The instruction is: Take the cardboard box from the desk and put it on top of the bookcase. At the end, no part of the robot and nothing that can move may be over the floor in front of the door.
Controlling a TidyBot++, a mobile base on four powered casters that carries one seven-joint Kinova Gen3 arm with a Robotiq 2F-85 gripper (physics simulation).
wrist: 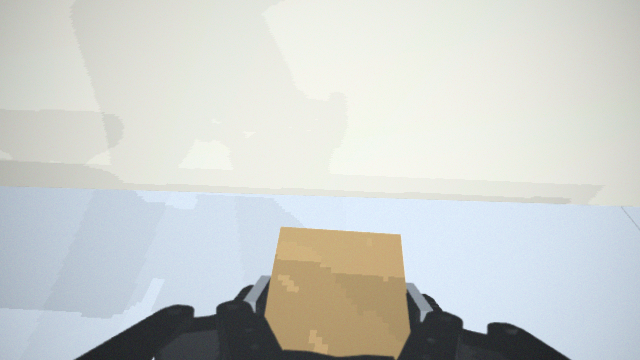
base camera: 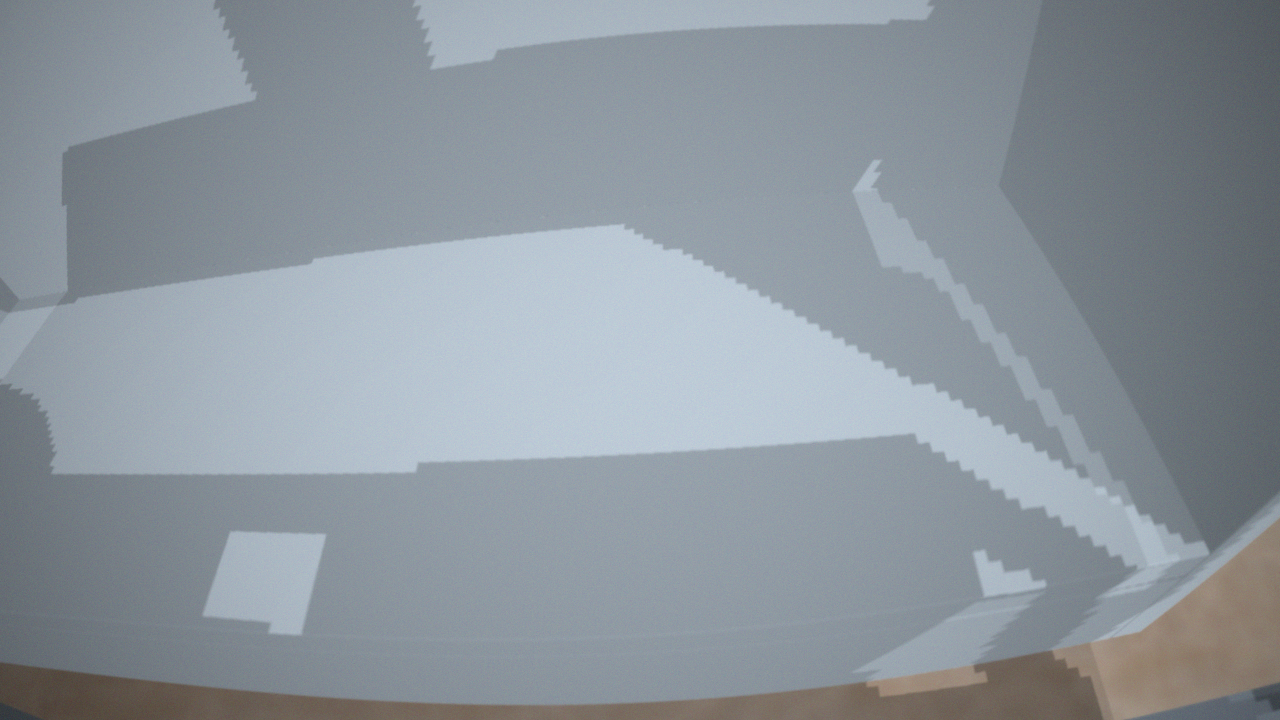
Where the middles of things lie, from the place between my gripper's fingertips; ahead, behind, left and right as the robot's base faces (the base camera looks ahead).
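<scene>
Tan cardboard box [wrist: 328,287]: my hand is 2 cm past it.
</scene>
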